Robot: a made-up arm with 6 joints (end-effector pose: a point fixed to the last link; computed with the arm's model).
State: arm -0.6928 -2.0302 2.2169 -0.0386 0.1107 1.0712
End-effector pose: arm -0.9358 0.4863 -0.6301 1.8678 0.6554 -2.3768
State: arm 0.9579 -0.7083 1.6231 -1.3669 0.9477 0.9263
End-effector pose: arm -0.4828 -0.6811 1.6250 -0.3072 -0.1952 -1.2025
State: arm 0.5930 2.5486 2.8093 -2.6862 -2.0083 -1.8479
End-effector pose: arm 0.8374 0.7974 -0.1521 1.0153 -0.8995 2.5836
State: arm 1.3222 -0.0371 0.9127 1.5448 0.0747 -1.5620
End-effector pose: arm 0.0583 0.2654 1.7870 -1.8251 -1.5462 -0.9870
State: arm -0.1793 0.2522 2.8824 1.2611 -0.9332 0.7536
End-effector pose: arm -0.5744 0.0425 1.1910 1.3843 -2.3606 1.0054
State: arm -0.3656 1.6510 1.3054 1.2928 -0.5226 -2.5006
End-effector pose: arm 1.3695 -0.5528 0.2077 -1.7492 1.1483 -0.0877
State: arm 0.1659 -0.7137 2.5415 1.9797 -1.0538 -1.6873
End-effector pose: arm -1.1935 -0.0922 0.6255 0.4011 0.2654 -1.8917
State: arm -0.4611 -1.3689 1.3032 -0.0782 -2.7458 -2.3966
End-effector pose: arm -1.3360 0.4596 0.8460 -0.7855 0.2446 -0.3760
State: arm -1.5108 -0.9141 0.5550 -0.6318 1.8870 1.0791
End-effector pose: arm -0.2155 0.3453 1.5710 -0.8489 -1.1673 2.0670
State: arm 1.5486 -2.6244 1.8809 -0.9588 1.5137 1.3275
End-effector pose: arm 0.0935 -0.7117 -1.0085 1.5399 0.5906 0.2920
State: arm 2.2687 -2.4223 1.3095 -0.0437 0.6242 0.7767
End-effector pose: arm 0.8947 -0.7336 -0.5914 -0.0869 1.2955 -0.2772
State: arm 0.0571 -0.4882 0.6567 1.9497 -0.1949 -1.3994
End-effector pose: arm -0.2013 0.0686 1.7416 2.3026 -0.5855 1.5204
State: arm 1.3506 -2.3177 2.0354 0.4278 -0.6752 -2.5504
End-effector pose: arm -0.0047 -0.7162 -0.8804 2.1622 -1.5603 -1.2797
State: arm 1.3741 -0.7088 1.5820 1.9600 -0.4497 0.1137
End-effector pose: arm -0.2957 -1.0665 1.3012 -2.3067 1.2942 -1.2451
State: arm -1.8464 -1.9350 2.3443 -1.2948 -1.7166 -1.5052
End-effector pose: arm 0.2477 1.1222 -0.5046 1.9117 -0.2460 0.1825
